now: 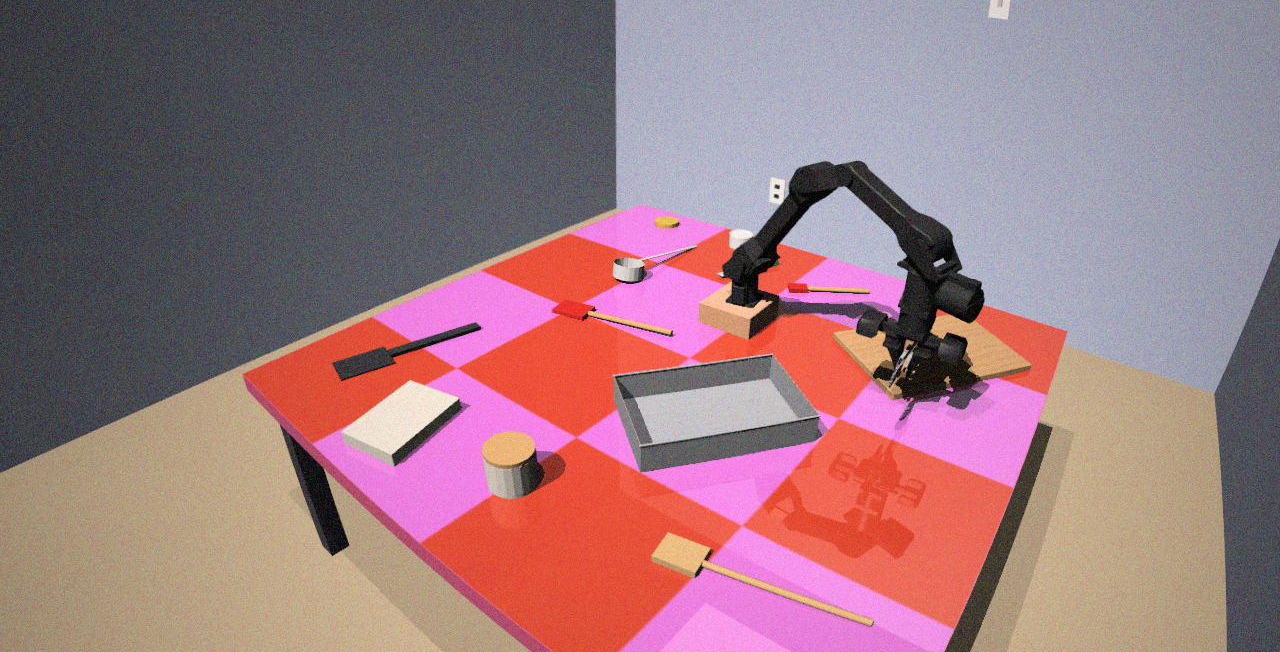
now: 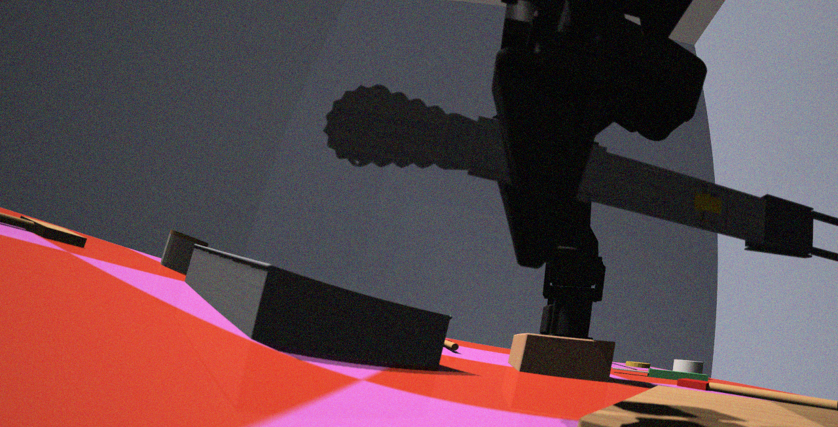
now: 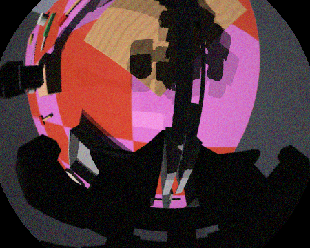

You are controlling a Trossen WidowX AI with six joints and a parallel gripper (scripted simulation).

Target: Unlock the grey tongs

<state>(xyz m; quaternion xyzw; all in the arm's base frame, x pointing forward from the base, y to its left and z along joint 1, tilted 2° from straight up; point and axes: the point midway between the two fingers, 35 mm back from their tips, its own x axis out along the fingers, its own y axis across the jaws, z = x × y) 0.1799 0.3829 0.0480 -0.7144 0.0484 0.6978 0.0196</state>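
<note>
Right now the wooden board is 250 mm behind my gripper tip, 30 mm to the left of it and 70 mm below it. Also, from my gripper tip: red spatula (30 mm behind, 650 mm to the right, 70 mm below); then black spatula (310 mm ahead, 920 mm to the right, 70 mm below); then roasting tin (180 mm ahead, 280 mm to the right, 50 mm below).
</note>
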